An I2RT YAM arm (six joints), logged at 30 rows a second.
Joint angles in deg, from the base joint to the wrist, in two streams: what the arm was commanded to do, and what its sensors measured. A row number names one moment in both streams.
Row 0, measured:
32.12 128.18 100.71 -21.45 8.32 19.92
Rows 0 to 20, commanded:
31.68 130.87 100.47 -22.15 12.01 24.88
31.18 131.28 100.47 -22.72 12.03 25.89
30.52 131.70 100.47 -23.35 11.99 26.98
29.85 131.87 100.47 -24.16 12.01 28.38
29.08 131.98 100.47 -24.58 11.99 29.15
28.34 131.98 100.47 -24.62 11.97 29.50
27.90 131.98 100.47 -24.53 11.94 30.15
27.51 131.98 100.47 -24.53 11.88 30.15
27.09 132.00 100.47 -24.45 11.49 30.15
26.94 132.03 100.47 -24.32 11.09 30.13
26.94 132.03 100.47 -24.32 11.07 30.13
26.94 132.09 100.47 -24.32 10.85 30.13
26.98 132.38 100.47 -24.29 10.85 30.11
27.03 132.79 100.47 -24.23 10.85 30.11
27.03 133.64 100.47 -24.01 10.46 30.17
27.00 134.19 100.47 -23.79 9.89 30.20
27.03 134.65 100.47 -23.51 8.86 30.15
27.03 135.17 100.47 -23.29 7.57 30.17
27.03 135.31 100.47 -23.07 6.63 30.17
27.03 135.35 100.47 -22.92 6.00 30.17
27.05 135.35 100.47 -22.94 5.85 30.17
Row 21, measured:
26.83 132.97 100.62 -22.81 9.17 29.76
